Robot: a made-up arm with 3 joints. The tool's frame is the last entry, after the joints.
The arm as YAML. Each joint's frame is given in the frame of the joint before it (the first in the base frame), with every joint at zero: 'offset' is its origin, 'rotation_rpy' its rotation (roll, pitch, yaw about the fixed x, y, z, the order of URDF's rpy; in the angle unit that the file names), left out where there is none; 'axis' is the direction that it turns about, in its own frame. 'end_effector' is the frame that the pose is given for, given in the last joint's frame.
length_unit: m
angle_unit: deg
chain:
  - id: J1
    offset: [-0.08, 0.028, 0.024]
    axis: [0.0, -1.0, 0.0]
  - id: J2
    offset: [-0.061, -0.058, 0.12]
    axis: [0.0, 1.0, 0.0]
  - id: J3
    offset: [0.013, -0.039, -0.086]
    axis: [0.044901, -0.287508, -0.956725]
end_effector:
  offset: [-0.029, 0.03, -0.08]
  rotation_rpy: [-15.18, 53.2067, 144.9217]
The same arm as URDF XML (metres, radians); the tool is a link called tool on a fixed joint. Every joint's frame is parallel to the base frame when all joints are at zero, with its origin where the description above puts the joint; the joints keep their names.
<robot name="arm">
<link name="base_link"/>
<link name="link1"/>
<link name="link2"/>
<link name="link3"/>
<link name="tool"/>
<joint name="J1" type="continuous"><parent link="base_link"/><child link="link1"/><origin xyz="-0.08 0.028 0.024" rpy="0 0 0"/><axis xyz="0 -1 0"/></joint>
<joint name="J2" type="continuous"><parent link="link1"/><child link="link2"/><origin xyz="-0.061 -0.058 0.12" rpy="0 0 0"/><axis xyz="0 1 0"/></joint>
<joint name="J3" type="continuous"><parent link="link2"/><child link="link3"/><origin xyz="0.013 -0.039 -0.086" rpy="0 0 0"/><axis xyz="0.044901 -0.287508 -0.956725"/></joint>
<joint name="tool_fixed" type="fixed"><parent link="link3"/><child link="tool"/><origin xyz="-0.029 0.03 -0.08" rpy="-0.2649 0.9286 2.5294"/></joint>
</robot>

